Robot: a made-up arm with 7 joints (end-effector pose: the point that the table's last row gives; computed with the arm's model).
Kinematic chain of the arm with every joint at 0, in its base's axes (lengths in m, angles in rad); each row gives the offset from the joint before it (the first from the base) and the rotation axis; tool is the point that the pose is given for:
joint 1: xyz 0 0 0.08 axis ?
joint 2: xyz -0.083 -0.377 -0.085 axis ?
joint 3: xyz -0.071 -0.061 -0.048 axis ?
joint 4: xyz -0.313 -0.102 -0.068 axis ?
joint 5: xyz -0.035 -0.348 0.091 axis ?
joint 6: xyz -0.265 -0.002 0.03 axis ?
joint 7: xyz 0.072 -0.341 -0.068 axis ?
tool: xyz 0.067 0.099 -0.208
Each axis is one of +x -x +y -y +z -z.
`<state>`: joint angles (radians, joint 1 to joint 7).
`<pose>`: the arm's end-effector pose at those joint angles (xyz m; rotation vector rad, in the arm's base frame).
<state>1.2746 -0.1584 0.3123 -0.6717 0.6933 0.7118 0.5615</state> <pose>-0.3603 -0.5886 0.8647 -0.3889 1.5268 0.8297</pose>
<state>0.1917 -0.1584 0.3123 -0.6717 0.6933 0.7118 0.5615</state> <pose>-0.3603 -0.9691 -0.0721 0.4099 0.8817 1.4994</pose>
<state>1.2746 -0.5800 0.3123 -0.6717 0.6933 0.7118 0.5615</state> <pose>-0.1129 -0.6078 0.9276 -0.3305 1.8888 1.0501</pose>
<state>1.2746 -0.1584 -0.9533 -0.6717 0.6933 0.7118 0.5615</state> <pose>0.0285 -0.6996 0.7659 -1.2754 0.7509 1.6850</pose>
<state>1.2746 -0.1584 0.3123 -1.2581 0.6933 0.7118 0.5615</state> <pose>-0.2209 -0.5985 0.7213 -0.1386 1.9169 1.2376</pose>
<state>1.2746 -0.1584 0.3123 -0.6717 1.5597 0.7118 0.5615</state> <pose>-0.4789 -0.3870 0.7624 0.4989 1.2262 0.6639</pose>
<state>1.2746 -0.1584 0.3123 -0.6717 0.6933 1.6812 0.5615</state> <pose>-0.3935 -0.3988 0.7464 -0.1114 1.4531 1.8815</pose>
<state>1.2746 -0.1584 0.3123 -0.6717 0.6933 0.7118 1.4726</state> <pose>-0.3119 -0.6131 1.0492 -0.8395 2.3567 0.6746</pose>
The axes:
joint 1: -x
joint 2: -z
joint 3: +y
joint 4: -z
joint 5: +x
joint 6: +z
joint 7: +y

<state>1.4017 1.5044 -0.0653 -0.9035 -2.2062 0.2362 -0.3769</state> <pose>-0.5318 0.1099 0.3990 2.6791 -0.7083 0.3683</pose>
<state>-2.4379 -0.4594 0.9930 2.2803 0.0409 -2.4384 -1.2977</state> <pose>-0.4769 -0.0444 0.1450 -2.0205 1.0656 -0.4937</pose>
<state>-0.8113 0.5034 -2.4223 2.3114 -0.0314 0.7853 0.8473</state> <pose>0.5334 0.0488 -0.4380 1.9035 -1.5423 -0.9198</pose>
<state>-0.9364 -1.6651 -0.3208 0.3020 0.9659 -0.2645 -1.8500</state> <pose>0.6587 -0.1348 -0.9320 2.3885 -0.8771 -0.5915</pose>
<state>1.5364 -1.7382 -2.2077 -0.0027 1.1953 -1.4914 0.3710</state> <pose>0.1245 -0.7213 -0.1617 0.6173 1.6355 0.5729</pose>
